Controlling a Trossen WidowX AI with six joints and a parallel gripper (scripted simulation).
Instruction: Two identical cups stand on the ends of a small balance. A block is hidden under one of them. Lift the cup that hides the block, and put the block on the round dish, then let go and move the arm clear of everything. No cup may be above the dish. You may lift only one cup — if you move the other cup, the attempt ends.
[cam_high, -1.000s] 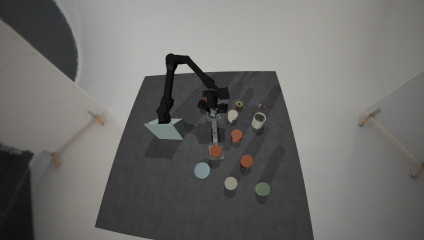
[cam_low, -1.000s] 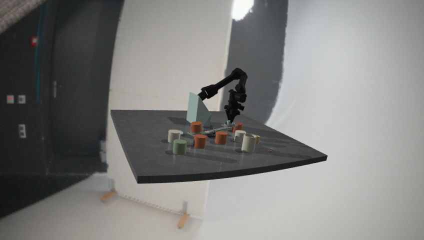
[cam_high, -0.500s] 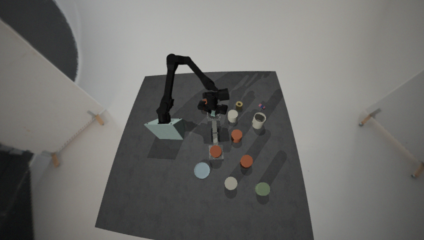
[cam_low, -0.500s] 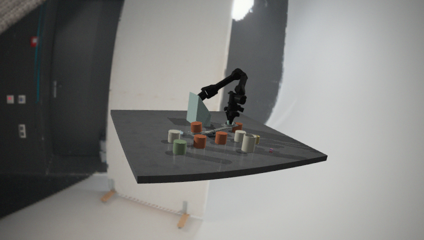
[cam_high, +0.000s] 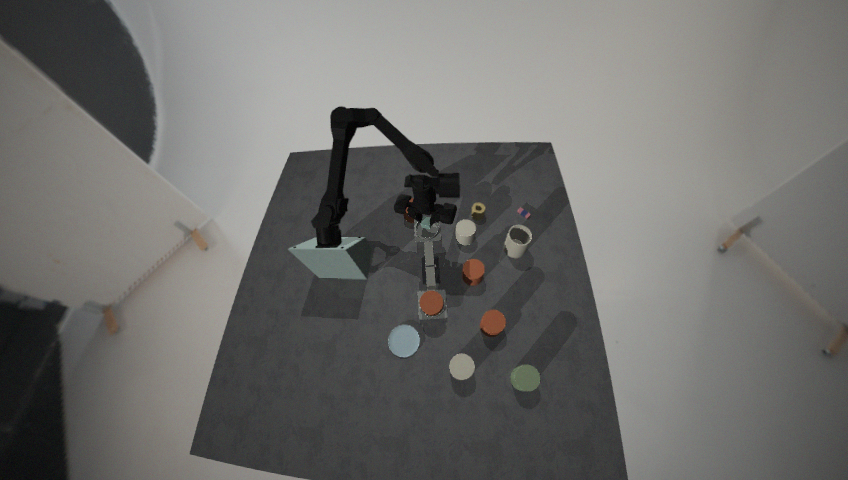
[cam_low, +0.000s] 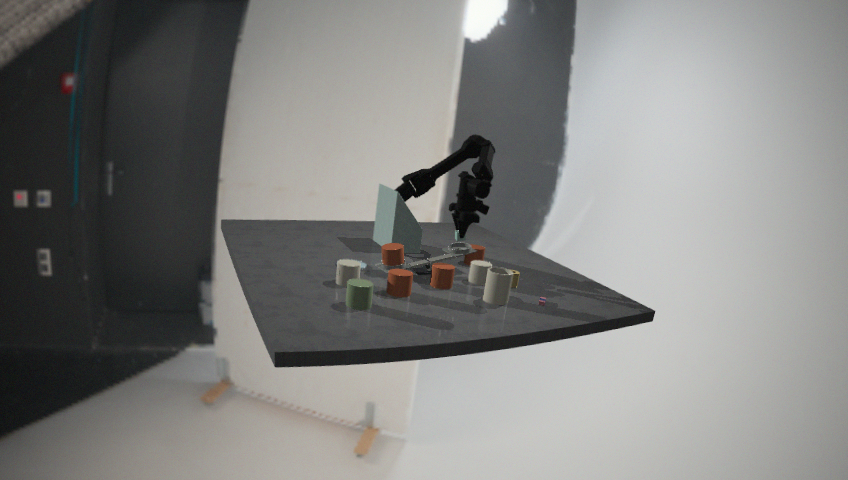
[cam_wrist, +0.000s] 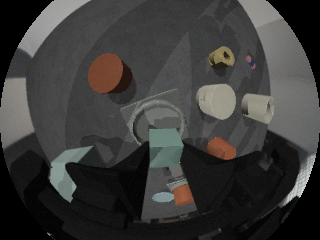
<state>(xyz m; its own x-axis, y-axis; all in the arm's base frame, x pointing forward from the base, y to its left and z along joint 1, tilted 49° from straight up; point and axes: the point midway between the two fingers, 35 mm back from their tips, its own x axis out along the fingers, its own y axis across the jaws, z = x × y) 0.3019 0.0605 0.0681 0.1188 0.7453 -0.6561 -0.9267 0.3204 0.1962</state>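
Right now my gripper tip is 10 cm past the pale blue round dish, 35 cm to the left of it and 12 cm above it. Also, from my gripper tip: orange cup: 6 cm behind, 14 cm to the left, 8 cm below; then pale green block: 1 cm above; then yellow ring: 20 cm ahead, 9 cm to the left, 10 cm below.
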